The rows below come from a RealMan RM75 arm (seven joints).
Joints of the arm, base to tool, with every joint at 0 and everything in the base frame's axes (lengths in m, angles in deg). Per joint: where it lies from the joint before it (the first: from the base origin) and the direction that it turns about. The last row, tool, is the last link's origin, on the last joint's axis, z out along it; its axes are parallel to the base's.
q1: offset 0 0 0.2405 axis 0 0 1
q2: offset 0 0 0 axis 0 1 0
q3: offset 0 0 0.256 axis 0 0 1
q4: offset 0 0 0 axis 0 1 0
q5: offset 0 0 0.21 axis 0 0 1
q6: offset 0 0 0 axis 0 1 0
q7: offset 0 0 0.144 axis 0 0 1
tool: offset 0 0 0
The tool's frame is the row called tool.
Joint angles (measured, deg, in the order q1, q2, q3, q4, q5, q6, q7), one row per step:
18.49 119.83 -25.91 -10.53 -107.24 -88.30 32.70
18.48 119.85 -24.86 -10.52 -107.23 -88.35 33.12
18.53 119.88 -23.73 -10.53 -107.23 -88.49 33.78
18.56 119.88 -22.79 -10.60 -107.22 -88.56 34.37
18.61 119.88 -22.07 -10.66 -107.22 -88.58 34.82
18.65 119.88 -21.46 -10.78 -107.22 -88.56 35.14
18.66 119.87 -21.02 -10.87 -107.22 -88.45 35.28
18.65 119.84 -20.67 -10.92 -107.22 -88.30 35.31
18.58 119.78 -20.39 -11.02 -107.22 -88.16 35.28
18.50 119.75 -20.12 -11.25 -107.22 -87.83 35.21
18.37 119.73 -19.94 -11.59 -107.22 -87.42 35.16
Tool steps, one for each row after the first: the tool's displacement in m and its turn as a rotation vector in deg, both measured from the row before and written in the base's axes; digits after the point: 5 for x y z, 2 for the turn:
0.00053 0.00129 0.00185 0.66 0.61 -0.76
0.00014 0.00162 0.00207 0.61 0.85 -0.81
0.00048 0.00147 0.00207 0.53 0.63 -0.72
0.00035 0.00129 0.00157 0.41 0.46 -0.54
0.00048 0.00122 0.00152 0.40 0.27 -0.42
0.00070 0.00087 0.00110 0.34 0.06 -0.34
0.00085 0.00063 0.00091 0.30 -0.05 -0.30
0.00123 0.00033 0.00115 0.31 -0.17 -0.27
0.00172 0.00060 0.00119 0.36 -0.41 -0.36
0.00215 0.00044 0.00125 0.32 -0.55 -0.41

